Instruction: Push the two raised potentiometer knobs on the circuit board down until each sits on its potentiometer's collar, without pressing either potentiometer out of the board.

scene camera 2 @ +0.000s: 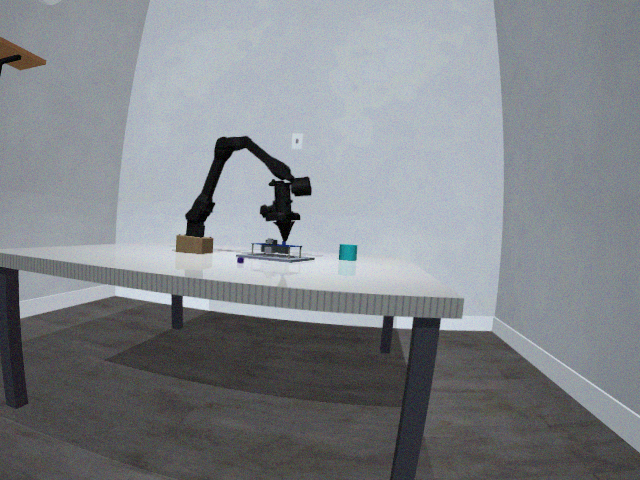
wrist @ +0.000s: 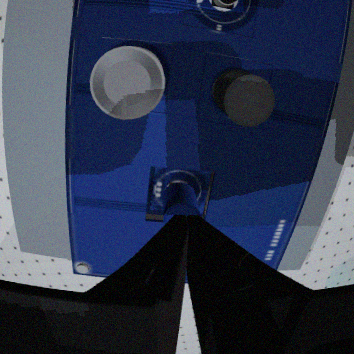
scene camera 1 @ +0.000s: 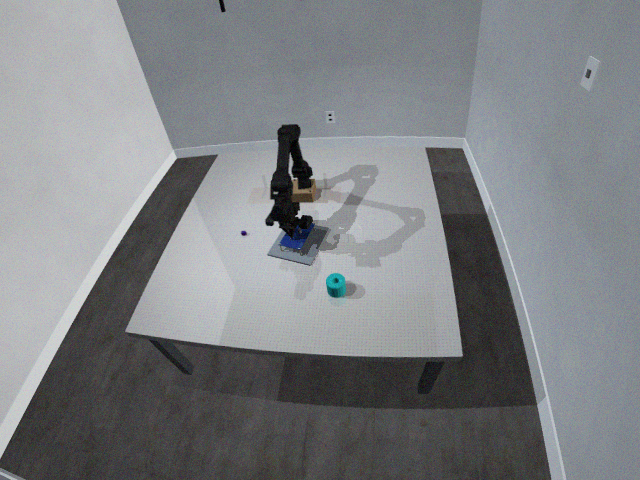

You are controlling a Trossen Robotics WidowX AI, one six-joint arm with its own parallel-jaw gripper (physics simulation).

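Pixels of known places: gripper, fingertip midpoint: (scene camera 2: pixel 285 241) (wrist: pixel 185 226) (scene camera 1: pixel 292 236); arm's base, link origin: (scene camera 2: pixel 194 236) (scene camera 1: pixel 304 184).
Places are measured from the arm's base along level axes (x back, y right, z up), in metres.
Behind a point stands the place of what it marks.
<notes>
The blue circuit board (scene camera 1: pixel 288 242) @(x -0.371, y 0.085, z -0.012 m) (wrist: pixel 115 235) @(x -0.362, y 0.097, z -0.012 m) stands on posts above a grey plate. My gripper (scene camera 1: pixel 295 237) @(x -0.357, y 0.066, z 0.004 m) (scene camera 2: pixel 284 241) @(x -0.357, y 0.066, z 0.004 m) (wrist: pixel 185 226) @(x -0.357, y 0.066, z 0.004 m) is shut and empty, pointing down at the board's near end. Its tips touch or nearly touch a blue knob (scene camera 2: pixel 283 243) @(x -0.352, y 0.073, z -0.005 m) (wrist: pixel 181 201) @(x -0.348, y 0.064, z 0.003 m), whose top they partly hide. A white ring shows behind this knob, and dark straight edges show on several sides of it; whether the knob sits on its collar is unclear. At the top of the wrist view, a dark round piece (wrist: pixel 224 2) @(x -0.290, y 0.031, z -0.005 m) in a second white ring is cut off; its height cannot be told.
A pale round part (wrist: pixel 127 82) @(x -0.304, y 0.066, z 0.010 m) and a dark grey cylinder (wrist: pixel 250 101) @(x -0.321, y 0.035, z 0.005 m) stand up from the board between the two rings. The grey plate (scene camera 1: pixel 293 257) @(x -0.420, y 0.072, z -0.053 m) (wrist: pixel 35 125) @(x -0.312, y 0.128, z -0.053 m) lies under the board. A teal cylinder (scene camera 1: pixel 336 285) @(x -0.629, y -0.088, z -0.001 m) (scene camera 2: pixel 347 252) @(x -0.600, y -0.053, z -0.031 m) and a small purple piece (scene camera 1: pixel 243 233) @(x -0.238, y 0.301, z -0.050 m) (scene camera 2: pixel 240 260) @(x -0.233, y 0.312, z -0.054 m) are on the table.
</notes>
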